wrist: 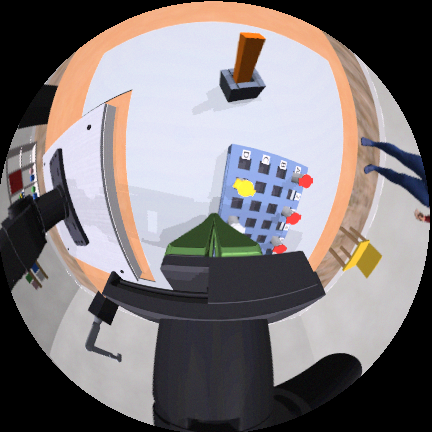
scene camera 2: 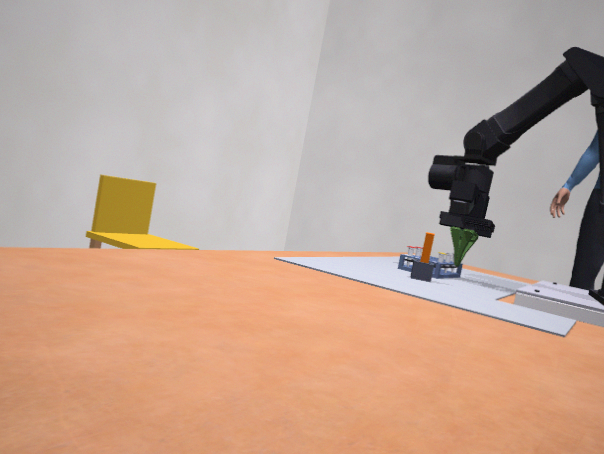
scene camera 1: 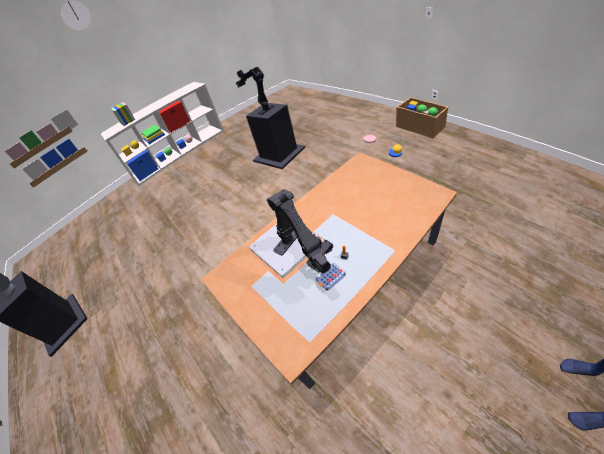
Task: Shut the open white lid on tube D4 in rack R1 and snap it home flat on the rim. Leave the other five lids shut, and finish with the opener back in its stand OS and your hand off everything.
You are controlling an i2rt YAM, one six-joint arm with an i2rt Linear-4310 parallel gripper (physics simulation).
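Frame: origin at the arm's base, x ahead, y left, z up, level; millimetres.
Seen in the pictures: gripper, fingertip midpoint: [wrist: 213, 217] [scene camera 2: 456, 266]; arm's base, origin of the base link: [wrist: 64, 199] [scene camera 1: 288, 241].
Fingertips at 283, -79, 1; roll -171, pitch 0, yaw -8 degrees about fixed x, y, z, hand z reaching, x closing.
Note:
Pixels of each thing's top centre, then the offset from my fingertips to it, as dx, dy, dz. Level surfaces: height alone.
- Rack R1, middle of its top: [wrist: 267, 229] [scene camera 2: 435, 248] [scene camera 1: 329, 273] +49, -7, +26
- white lid, middle of its top: [wrist: 236, 231] +19, -4, +25
- yellow lid, middle of its top: [wrist: 245, 188] +30, +33, +22
- orange opener, middle of its top: [scene camera 2: 429, 232] [scene camera 1: 343, 246] +48, +146, +59
- pale mat, its level: dz -26
- orange table, its level: dz -29
Rack R1 [scene camera 1: 327, 286] [scene camera 2: 450, 274] [wrist: 229, 160] is blue and holds upright tubes. The white lid [wrist: 237, 227] on the D-column tube shows partly behind my green fingers in the wrist view; its angle is unclear. My gripper [scene camera 2: 457, 264] [wrist: 213, 217] is shut and empty, pointing down, its tips close beside that tube near rack height; contact cannot be told. A yellow lid [wrist: 244, 187] and red lids [wrist: 305, 181] [wrist: 293, 218] [wrist: 279, 248] also show. The orange opener [scene camera 1: 344, 249] [scene camera 2: 427, 247] [wrist: 249, 55] stands upright in dark stand OS [scene camera 1: 344, 256] [scene camera 2: 422, 271] [wrist: 242, 91].
The rack and stand are on a pale mat [scene camera 1: 370, 250] [scene camera 2: 350, 272] [wrist: 170, 65] on the orange table [scene camera 1: 390, 180] [scene camera 2: 200, 350]. The arm's pale base plate [scene camera 1: 270, 257] [wrist: 90, 175] lies beside the mat. A yellow chair [scene camera 2: 125, 205] [wrist: 364, 257] stands beyond the table.

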